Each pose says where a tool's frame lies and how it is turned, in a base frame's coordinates. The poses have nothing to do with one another.
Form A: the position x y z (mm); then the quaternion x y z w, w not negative.
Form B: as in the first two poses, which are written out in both.
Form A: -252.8 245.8 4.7 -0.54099 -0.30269 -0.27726 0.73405
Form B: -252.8 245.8 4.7 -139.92 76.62 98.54
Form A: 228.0 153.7 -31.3 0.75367 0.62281 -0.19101 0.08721
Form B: 228.0 153.7 -31.3 -15.03 155.76 -115.89
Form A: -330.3 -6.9 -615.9 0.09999 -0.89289 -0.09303 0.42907
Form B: -330.3 -6.9 -615.9 161.38 127.91 174.16
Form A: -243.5 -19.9 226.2 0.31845 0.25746 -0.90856 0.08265
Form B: -243.5 -19.9 226.2 -33.76 48.35 -135.85
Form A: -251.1 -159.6 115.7 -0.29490 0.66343 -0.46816 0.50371
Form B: -251.1 -159.6 115.7 -66.87 93.11 -18.94
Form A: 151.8 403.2 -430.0 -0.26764 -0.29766 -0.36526 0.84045
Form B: 151.8 403.2 -430.0 -161.53 47.19 114.55
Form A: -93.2 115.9 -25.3 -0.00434 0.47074 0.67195 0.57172
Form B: -93.2 115.9 -25.3 49.08 56.17 50.14
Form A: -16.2 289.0 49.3 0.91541 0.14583 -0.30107 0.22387
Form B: -16.2 289.0 49.3 27.58 135.93 -134.31
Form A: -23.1 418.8 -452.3 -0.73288 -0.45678 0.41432 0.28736
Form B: -23.1 418.8 -452.3 -66.68 119.44 177.19
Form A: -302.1 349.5 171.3 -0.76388 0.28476 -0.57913 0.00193
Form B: -302.1 349.5 171.3 -159.36 109.22 -20.25
